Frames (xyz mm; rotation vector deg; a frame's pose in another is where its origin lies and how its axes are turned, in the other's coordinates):
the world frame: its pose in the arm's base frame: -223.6 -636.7 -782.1 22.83 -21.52 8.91
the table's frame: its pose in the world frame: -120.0 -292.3 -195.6 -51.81 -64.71 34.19
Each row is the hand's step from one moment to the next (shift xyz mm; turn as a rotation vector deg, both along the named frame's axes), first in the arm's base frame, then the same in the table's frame.
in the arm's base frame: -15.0 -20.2 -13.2 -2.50 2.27 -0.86
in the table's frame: -21.7 -12.5 13.5 0.59 1.85 2.89
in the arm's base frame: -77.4 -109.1 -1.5 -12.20 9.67 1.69
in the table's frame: -58.7 -104.1 60.2 7.04 4.73 13.16
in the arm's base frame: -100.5 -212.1 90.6 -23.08 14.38 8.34
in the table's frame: -37.2 -242.5 56.0 15.49 2.98 23.67
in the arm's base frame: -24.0 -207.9 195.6 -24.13 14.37 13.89
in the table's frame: 50.9 -280.1 -32.0 20.16 -0.18 23.99
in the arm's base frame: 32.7 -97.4 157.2 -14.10 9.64 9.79
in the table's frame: 77.5 -157.6 -66.5 13.86 0.03 13.98
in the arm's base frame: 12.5 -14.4 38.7 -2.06 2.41 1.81
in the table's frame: 24.2 -30.0 -19.3 2.89 0.63 2.14
